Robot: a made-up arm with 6 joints.
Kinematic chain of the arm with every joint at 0, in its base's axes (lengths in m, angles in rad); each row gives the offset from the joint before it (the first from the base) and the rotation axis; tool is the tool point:
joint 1: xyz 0 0 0.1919 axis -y
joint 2: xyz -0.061 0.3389 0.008 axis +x
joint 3: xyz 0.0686 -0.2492 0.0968 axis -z
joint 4: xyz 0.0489 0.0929 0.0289 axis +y
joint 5: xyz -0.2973 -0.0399 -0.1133 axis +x
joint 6: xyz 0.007 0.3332 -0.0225 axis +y
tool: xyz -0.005 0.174 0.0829
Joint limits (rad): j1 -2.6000..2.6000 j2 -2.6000..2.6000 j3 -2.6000..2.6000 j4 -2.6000..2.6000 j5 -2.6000..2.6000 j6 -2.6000..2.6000
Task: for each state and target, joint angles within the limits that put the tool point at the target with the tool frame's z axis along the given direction. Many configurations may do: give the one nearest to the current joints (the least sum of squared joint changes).
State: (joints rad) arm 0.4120 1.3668 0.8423 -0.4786 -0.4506 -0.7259
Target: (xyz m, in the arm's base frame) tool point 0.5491 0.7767 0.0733 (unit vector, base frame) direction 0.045 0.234 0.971
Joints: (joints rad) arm 0.5651 1.4714 1.6303 -0.6906 -0.8794 -0.8497
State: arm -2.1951 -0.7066 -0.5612 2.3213 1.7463 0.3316
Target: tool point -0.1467 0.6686 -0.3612 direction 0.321 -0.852 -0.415
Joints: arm -2.6000 -1.4073 -0.0419 1.4843 1.8026 0.8404
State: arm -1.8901 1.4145 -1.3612 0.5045 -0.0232 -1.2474
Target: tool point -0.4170 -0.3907 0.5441 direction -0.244 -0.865 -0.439
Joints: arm -1.7953 0.8565 -2.1927 0.6321 -0.0043 -1.6066
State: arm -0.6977 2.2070 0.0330 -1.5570 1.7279 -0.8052
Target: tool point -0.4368 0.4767 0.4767 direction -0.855 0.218 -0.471
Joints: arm -1.4001 1.6948 -0.1962 -1.3576 1.7195 -0.0726
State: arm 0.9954 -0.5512 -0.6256 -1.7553 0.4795 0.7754
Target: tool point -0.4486 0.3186 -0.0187 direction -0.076 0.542 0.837
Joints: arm 0.6690 -0.4027 -0.7777 -0.7901 0.5591 1.2573
